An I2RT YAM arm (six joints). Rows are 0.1 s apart.
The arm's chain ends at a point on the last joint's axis. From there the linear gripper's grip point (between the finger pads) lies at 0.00 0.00 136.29 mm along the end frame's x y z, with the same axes.
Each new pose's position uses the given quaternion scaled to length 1; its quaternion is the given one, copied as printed.
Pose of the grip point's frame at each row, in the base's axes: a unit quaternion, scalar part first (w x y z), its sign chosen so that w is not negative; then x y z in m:
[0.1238 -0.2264 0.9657 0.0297 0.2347 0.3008 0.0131]
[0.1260 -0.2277 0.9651 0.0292 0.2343 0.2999 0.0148]
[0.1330 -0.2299 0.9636 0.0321 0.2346 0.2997 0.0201]
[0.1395 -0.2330 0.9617 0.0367 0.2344 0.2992 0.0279]
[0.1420 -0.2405 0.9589 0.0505 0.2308 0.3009 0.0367]
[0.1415 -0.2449 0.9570 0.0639 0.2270 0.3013 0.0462]
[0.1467 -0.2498 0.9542 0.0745 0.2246 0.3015 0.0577]
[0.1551 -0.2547 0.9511 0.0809 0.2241 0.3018 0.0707]
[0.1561 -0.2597 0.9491 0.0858 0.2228 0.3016 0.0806]
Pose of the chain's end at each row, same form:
[0.1238 -0.2264 0.9657 0.0297 0.2039 0.2853 0.1450]
[0.1260 -0.2277 0.9651 0.0292 0.2030 0.2844 0.1465]
[0.1330 -0.2299 0.9636 0.0321 0.2017 0.2829 0.1513]
[0.1395 -0.2330 0.9617 0.0367 0.2002 0.2807 0.1585]
[0.1420 -0.2405 0.9589 0.0505 0.1970 0.2784 0.1668]
[0.1415 -0.2449 0.9570 0.0639 0.1944 0.2752 0.1759]
[0.1467 -0.2498 0.9542 0.0745 0.1915 0.2721 0.1866]
[0.1551 -0.2547 0.9511 0.0809 0.1895 0.2701 0.1986]
[0.1561 -0.2597 0.9491 0.0858 0.1885 0.2684 0.2082]

